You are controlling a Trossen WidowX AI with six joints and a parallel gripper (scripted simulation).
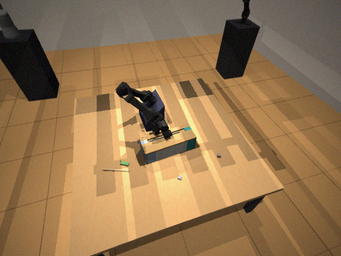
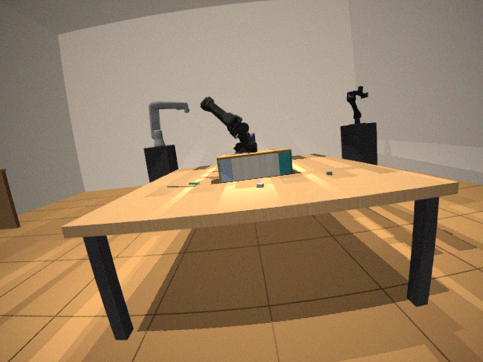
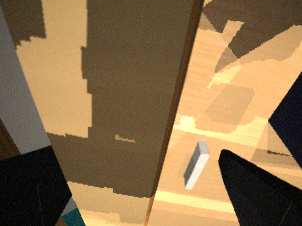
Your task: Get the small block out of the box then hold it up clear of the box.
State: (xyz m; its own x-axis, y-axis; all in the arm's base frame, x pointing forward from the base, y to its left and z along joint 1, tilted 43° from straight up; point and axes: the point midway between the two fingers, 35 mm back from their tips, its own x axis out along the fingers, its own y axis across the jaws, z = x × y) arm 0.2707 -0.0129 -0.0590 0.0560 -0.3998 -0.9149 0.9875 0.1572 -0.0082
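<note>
Now: gripper tip 4 cm short of the long box, 3 cm above it and 2 cm to the left of it. Also, from my gripper tip: small green block 5 cm ahead, 3 cm to the left; thin stick 40 cm to the right, 16 cm ahead, 8 cm below.
</note>
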